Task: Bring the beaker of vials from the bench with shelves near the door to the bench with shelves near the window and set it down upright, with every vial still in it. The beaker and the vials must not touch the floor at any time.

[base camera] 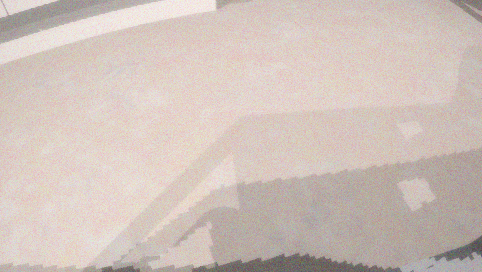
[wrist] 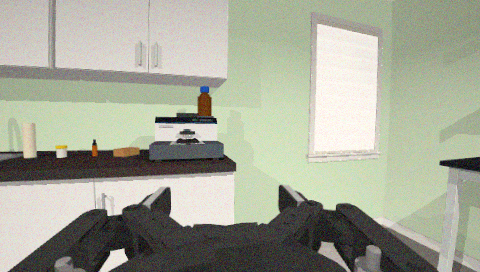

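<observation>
My gripper (wrist: pixel 225 197) is open, with nothing between its fingers, in the lower part of the wrist view. The beaker of vials does not show in either view. At the right edge of the wrist view, part of a bench (wrist: pixel 464 163) with a black top and a pale leg shows, to the right of the window (wrist: pixel 346 90). Most of that bench is cut off, and no shelves show on the part in view.
A counter (wrist: pixel 115 167) with white cupboards stands left, bearing a white and grey instrument (wrist: pixel 186 150), a brown bottle (wrist: pixel 204 104) and small containers. Wall cabinets (wrist: pixel 100 35) hang above. The base camera shows pale floor (base camera: pixel 300 65) with shadows and a white strip (base camera: pixel 125 16) at upper left.
</observation>
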